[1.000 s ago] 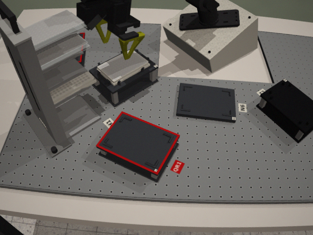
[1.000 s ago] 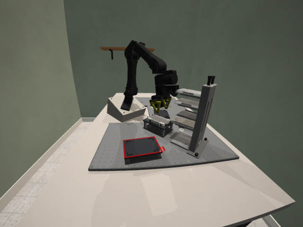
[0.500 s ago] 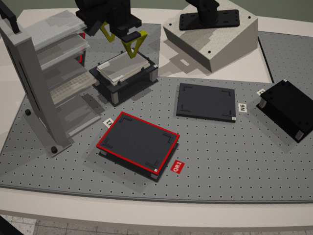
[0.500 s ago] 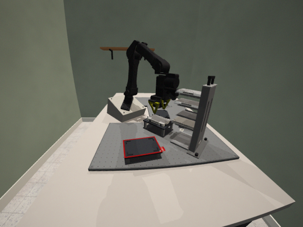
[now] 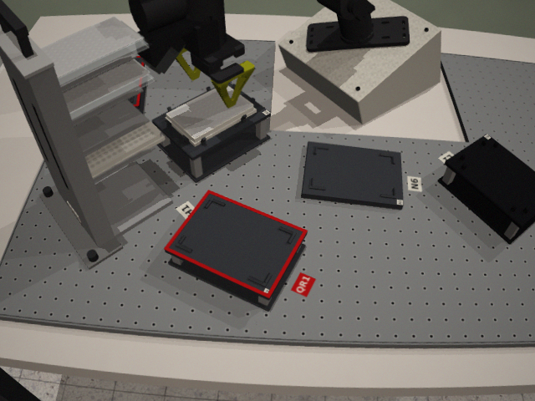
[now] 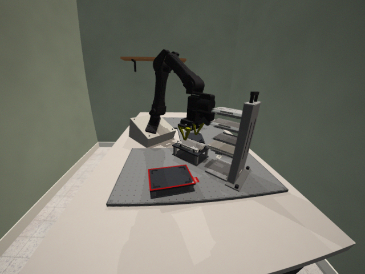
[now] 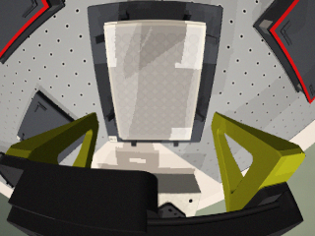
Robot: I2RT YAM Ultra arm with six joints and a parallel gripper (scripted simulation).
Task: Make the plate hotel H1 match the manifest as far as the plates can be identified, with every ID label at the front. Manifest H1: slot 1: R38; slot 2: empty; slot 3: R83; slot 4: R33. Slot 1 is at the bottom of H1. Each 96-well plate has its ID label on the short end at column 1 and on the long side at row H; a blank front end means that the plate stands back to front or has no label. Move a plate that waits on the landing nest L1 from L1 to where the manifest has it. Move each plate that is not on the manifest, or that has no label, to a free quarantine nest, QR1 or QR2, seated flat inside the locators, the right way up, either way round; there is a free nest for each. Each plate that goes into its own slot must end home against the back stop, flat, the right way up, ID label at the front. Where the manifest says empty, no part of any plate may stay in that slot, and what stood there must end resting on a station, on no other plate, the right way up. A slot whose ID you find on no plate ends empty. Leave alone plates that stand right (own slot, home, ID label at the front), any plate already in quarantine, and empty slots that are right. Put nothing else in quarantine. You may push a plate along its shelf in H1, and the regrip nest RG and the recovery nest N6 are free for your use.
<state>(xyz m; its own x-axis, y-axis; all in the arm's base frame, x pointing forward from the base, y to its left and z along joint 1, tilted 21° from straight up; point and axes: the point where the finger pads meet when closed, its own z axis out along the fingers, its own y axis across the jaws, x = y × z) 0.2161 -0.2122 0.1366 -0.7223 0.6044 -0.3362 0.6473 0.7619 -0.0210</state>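
My gripper is now 60 mm above the black regrip nest RG and 10 mm short of it. Round my hand: RG label (120 mm below, 70 mm to the left, 70 mm behind); red-framed nest QR2 (220 mm to the right, 100 mm behind, 80 mm below); translucent plate (160 mm above, 140 mm ahead, 120 mm to the right).
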